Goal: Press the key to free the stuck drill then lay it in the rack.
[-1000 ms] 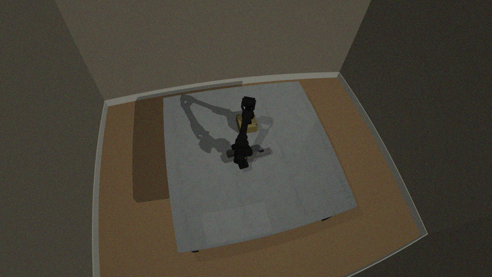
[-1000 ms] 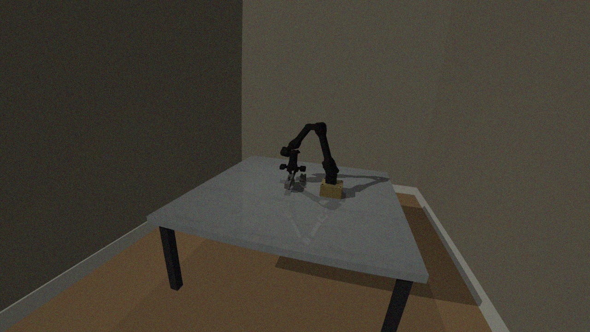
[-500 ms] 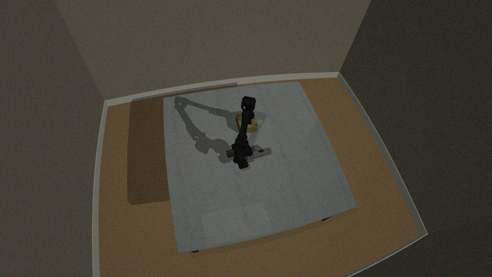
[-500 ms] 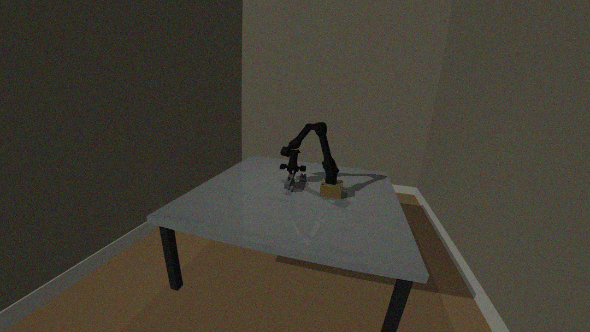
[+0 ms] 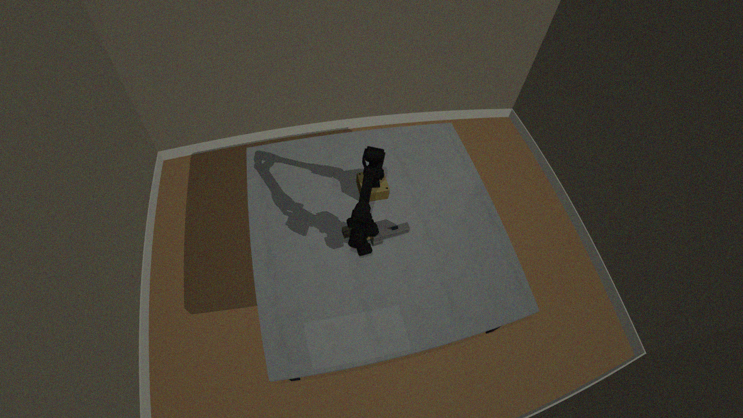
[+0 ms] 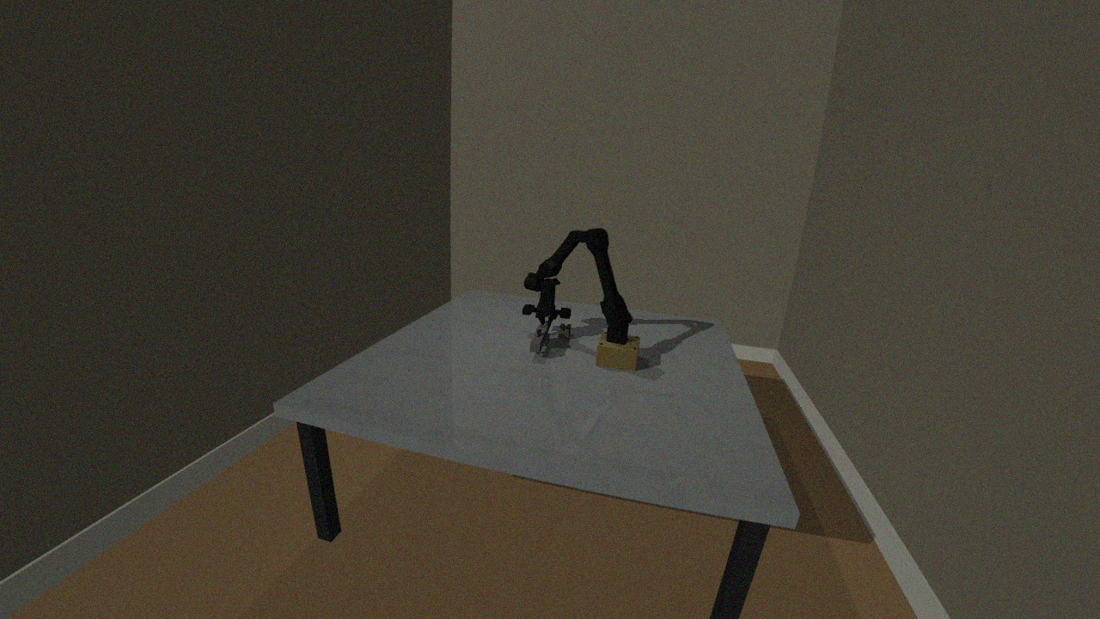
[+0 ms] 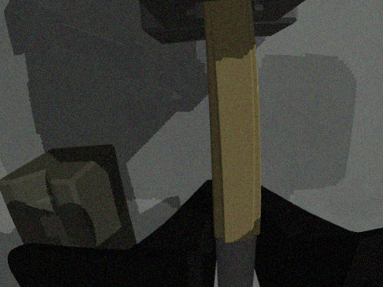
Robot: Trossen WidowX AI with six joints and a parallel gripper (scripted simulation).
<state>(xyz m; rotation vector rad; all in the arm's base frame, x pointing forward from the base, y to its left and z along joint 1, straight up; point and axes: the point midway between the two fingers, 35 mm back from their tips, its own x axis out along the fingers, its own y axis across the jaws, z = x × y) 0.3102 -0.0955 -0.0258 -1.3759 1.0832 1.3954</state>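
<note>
Now: gripper tip 40 mm to the right of the drill, 30 mm below it and 10 mm past it. Round my gripper tip: rack 70 mm behind, 30 mm to the right; then small dark key 170 mm to the left, 40 mm behind, 40 mm above; then grey housing block 150 mm to the left, 40 mm behind, 30 mm above.
</note>
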